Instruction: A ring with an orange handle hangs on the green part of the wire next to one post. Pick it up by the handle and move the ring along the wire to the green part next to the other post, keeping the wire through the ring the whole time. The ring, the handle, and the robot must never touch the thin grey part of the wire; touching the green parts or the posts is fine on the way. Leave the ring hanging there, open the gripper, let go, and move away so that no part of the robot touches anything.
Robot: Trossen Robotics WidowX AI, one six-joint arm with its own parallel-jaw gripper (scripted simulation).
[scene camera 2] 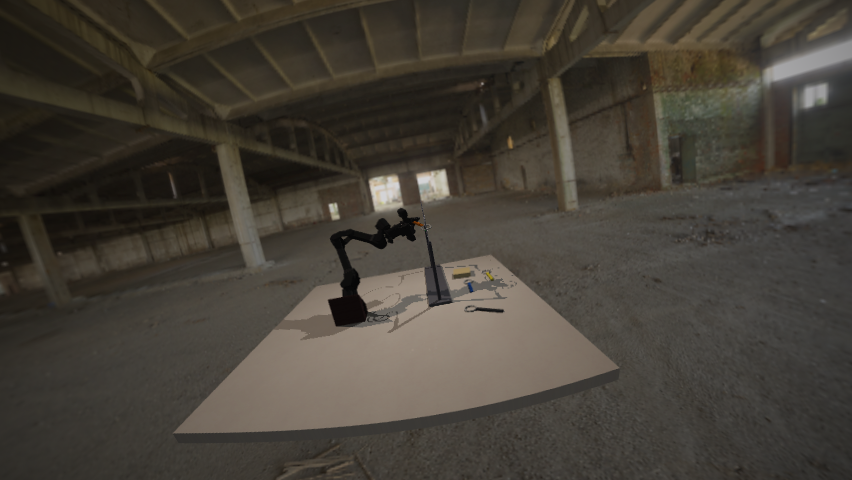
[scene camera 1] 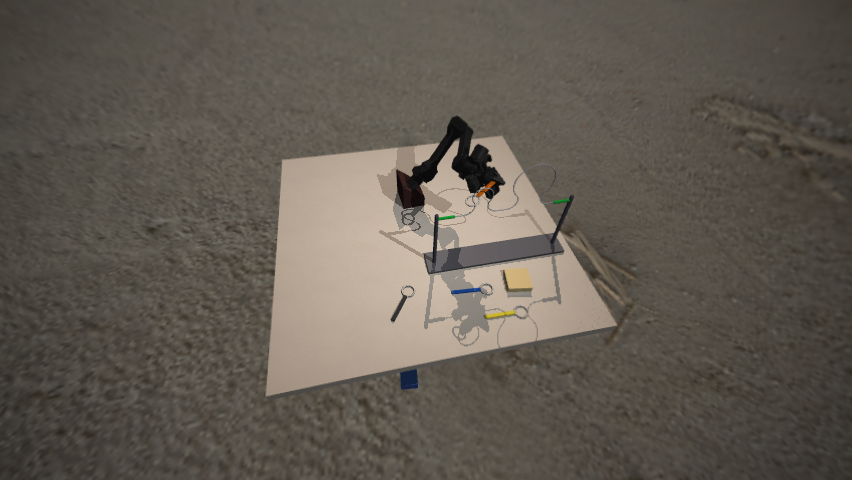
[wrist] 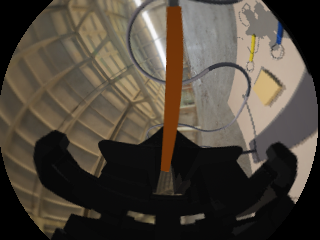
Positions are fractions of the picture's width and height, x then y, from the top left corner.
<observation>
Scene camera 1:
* my gripper: 0.59, 0.38
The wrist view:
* my gripper: 0.52, 0.54
</observation>
